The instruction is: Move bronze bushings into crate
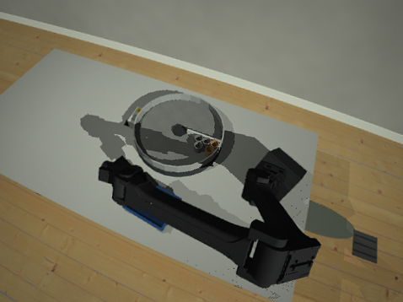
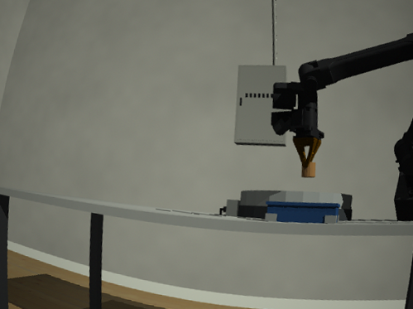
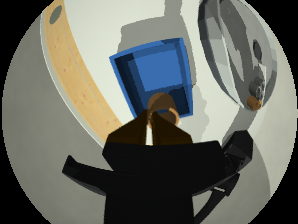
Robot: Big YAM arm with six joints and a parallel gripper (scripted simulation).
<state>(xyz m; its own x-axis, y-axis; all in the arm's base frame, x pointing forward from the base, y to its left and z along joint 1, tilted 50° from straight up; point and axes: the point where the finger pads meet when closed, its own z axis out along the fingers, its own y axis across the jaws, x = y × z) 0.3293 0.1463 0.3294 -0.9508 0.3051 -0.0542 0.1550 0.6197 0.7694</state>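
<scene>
Now: hand 130 mm above the blue crate and 20 mm to the left of it. Round my hand: round grey turntable 360 mm to the right, 120 mm ahead, 100 mm below.
</scene>
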